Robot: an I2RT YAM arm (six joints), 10 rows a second.
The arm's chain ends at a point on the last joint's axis. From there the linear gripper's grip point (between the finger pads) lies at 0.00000 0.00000 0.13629 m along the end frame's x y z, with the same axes.
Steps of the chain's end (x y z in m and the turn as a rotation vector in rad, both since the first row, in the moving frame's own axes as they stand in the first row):
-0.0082, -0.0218, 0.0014, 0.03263, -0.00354, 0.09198
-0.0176, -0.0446, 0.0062, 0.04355, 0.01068, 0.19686
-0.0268, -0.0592, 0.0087, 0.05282, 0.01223, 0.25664
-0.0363, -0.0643, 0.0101, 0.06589, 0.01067, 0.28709
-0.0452, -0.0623, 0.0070, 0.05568, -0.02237, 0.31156
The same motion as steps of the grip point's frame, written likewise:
-0.0085, -0.0263, 0.0013, 0.03263, -0.00354, 0.09198
-0.0156, -0.0504, 0.0061, 0.04355, 0.01068, 0.19686
-0.0242, -0.0661, 0.0085, 0.05282, 0.01223, 0.25664
-0.0336, -0.0729, 0.0098, 0.06589, 0.01067, 0.28709
-0.0470, -0.0702, 0.0068, 0.05568, -0.02237, 0.31156

